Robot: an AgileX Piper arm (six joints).
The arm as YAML. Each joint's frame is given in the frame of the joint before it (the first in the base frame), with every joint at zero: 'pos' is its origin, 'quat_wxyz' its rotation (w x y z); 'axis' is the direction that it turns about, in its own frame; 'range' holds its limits. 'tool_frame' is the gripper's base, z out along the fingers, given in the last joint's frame.
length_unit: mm
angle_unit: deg
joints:
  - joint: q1
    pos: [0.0, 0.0, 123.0]
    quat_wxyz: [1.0, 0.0, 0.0, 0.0]
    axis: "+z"
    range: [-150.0, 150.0]
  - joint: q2
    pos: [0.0, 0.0, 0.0]
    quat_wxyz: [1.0, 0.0, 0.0, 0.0]
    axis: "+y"
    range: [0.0, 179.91]
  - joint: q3
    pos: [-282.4, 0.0, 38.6]
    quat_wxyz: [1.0, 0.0, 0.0, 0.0]
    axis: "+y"
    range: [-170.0, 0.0]
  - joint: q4
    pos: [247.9, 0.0, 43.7]
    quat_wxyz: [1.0, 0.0, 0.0, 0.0]
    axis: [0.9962, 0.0, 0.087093]
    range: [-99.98, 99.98]
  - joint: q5
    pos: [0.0, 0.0, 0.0]
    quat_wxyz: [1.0, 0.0, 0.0, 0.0]
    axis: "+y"
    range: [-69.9, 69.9]
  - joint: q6
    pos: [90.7, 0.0, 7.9]
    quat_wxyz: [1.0, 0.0, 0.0, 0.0]
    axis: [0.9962, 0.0, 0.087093]
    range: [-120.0, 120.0]
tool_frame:
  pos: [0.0, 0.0, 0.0]
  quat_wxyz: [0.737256, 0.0, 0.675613, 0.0]
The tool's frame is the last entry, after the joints.
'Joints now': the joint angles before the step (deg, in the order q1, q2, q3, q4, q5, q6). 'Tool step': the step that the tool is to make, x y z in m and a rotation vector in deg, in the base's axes. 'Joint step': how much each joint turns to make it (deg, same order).
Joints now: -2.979, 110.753, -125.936, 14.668, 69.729, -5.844
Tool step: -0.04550, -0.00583, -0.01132, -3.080, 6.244, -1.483
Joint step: -0.458, -10.599, 16.787, -3.554, -0.115, -0.056
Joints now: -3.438, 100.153, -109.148, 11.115, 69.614, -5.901
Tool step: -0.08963, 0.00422, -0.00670, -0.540, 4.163, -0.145
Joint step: 0.000, -18.278, 22.290, -0.801, 0.114, -0.001
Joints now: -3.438, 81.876, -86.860, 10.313, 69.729, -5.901
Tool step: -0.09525, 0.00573, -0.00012, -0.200, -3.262, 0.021
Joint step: -0.002, -19.595, 16.213, 0.002, 0.116, -0.003
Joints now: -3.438, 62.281, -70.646, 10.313, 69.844, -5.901
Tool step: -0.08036, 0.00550, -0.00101, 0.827, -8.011, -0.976
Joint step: -0.002, -17.704, 9.510, 0.460, 0.000, 1.430
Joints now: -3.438, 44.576, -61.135, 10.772, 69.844, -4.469
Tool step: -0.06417, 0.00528, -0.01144, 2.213, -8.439, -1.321
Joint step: 0.007, -15.470, 6.704, 0.968, -0.001, 2.584
